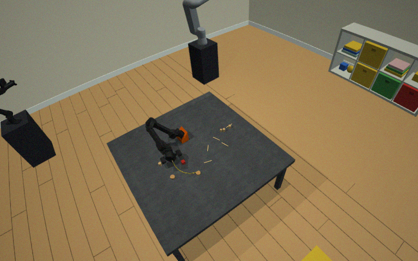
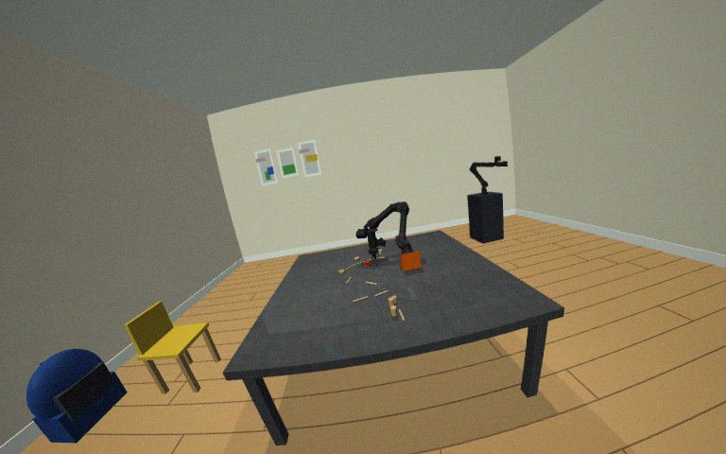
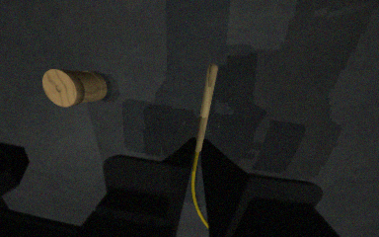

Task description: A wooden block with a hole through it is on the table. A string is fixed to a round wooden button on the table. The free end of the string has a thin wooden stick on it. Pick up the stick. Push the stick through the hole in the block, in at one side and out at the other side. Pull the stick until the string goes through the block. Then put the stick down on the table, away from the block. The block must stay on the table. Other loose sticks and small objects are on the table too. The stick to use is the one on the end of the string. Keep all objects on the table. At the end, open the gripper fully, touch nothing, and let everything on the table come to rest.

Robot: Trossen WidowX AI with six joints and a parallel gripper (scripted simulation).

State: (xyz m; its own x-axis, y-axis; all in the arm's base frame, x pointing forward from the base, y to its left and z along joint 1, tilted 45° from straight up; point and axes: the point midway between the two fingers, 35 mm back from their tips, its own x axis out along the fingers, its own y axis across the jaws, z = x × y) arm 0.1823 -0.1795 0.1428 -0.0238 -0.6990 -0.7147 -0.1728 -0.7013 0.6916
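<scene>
Now: the red block 7 cm to the left of my gripper tip, 7 cm ahead of it and 1 cm above it. Round my gripper tip: round wooden button (24 cm ahead, 10 cm to the left); thin wooden stick (2 cm behind).
</scene>
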